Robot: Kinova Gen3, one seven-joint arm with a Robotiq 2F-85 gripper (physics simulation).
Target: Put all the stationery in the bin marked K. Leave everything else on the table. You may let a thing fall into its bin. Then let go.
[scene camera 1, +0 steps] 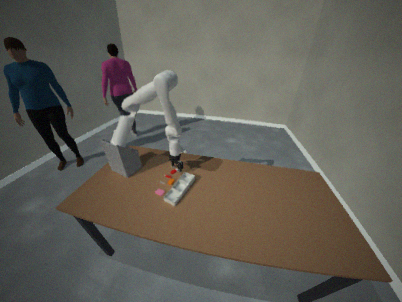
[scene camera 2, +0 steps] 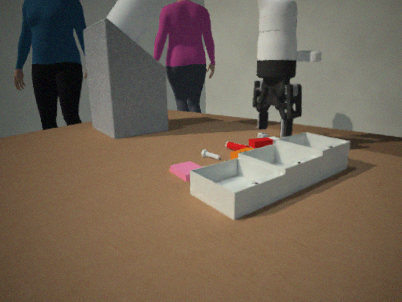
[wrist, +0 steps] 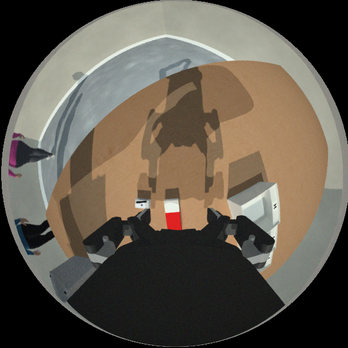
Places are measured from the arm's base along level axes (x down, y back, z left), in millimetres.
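Pixels of known places: gripper, fingertip midpoint: (scene camera 1: 176, 168) (scene camera 2: 273, 133); arm's base, origin of the base link: (scene camera 1: 118, 145) (scene camera 2: 117, 39).
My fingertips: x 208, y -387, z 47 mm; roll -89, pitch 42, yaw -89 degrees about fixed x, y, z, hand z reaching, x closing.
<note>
For each thing: its middle in the pictures, then the offset to it from my fingertips. "pt": a spot on its surface instead.
- white eraser, body centre: (scene camera 2: 264, 142) (scene camera 1: 174, 171) dx +20, dy +16, dz -4 mm
- small white sharpener, body centre: (scene camera 2: 262, 136) dx +21, dy +39, dz +50 mm
- pink note pad, body centre: (scene camera 2: 188, 170) (scene camera 1: 159, 192) dx +21, dy +63, dz -222 mm
- bin marked K, surface spot: (scene camera 2: 212, 195) (scene camera 1: 169, 202) pt dx +11, dy -23, dz -298 mm
- red battery, body centre: (scene camera 2: 236, 147) (scene camera 1: 167, 176) dx +19, dy +50, dz -70 mm
- bolt, body centre: (scene camera 2: 211, 155) (scene camera 1: 162, 182) dx +21, dy +71, dz -136 mm
My gripper (scene camera 1: 177, 168) (scene camera 2: 274, 129) (wrist: 178, 214) is open and empty, above the table at the far end of the bins. A red and white eraser (scene camera 1: 173, 171) (scene camera 2: 260, 143) (wrist: 173, 220) lies below, between the fingers in the wrist view. A small white sharpener (scene camera 2: 262, 135) (wrist: 142, 203) lies left of it in the wrist view. A pink note pad (scene camera 1: 159, 192) (scene camera 2: 185, 170) lies flat beside the bin marked K (scene camera 1: 170, 201) (scene camera 2: 212, 195), the end compartment nearest scene camera 2. The pad is hidden in the wrist view.
A red battery (scene camera 1: 168, 176) (scene camera 2: 236, 146), an orange battery (scene camera 1: 171, 182) (scene camera 2: 240, 153) and a bolt (scene camera 1: 162, 182) (scene camera 2: 210, 155) lie beside the joined bins. The bin marked H (wrist: 275, 212) is at the far end. A grey block (scene camera 1: 121, 159) (scene camera 2: 135, 100) stands by the arm base.
</note>
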